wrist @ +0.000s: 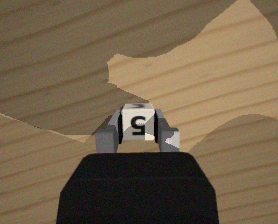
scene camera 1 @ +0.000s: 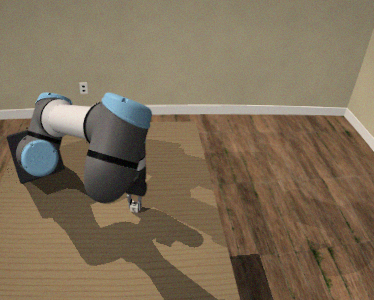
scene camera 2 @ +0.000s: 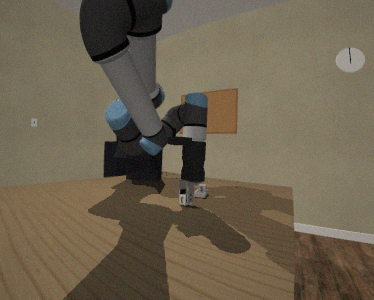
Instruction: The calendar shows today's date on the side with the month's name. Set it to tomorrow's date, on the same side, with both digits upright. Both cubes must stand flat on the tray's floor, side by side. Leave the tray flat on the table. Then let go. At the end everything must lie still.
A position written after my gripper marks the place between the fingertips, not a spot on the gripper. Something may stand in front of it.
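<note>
My gripper (scene camera 2: 185,200) in sight. Gripper (wrist: 138,119) visible too.
</note>
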